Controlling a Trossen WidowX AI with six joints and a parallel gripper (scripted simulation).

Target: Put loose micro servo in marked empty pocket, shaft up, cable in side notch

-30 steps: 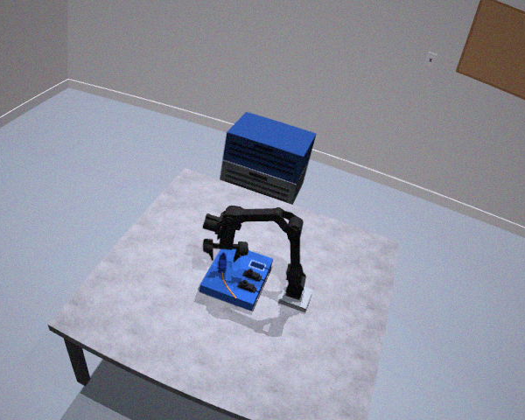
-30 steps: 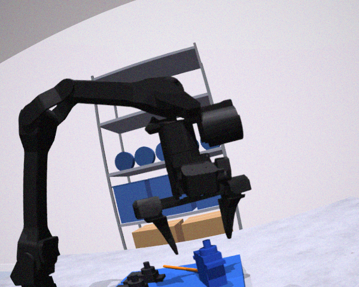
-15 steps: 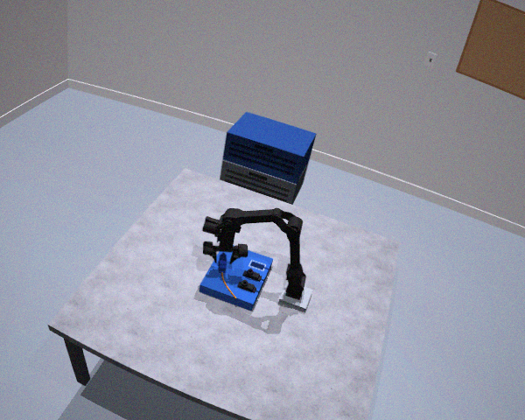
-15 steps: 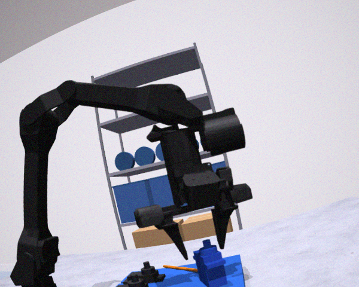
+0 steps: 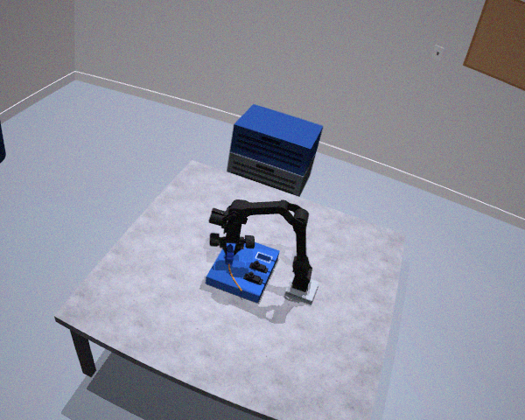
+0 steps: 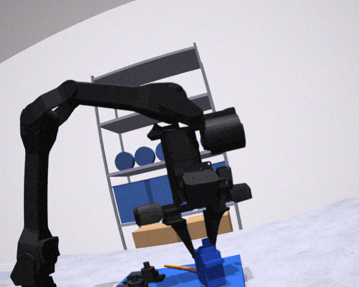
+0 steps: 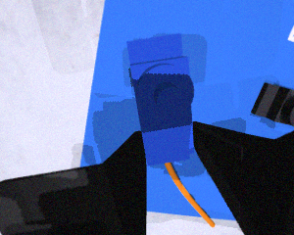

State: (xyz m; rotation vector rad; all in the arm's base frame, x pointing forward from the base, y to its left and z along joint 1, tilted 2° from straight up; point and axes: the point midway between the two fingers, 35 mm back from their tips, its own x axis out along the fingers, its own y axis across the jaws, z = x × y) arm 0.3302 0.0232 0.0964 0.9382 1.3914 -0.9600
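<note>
Now: the blue deck 7 cm below my gripper tip, 3 cm to the right of it and 2 cm behind it.
</note>
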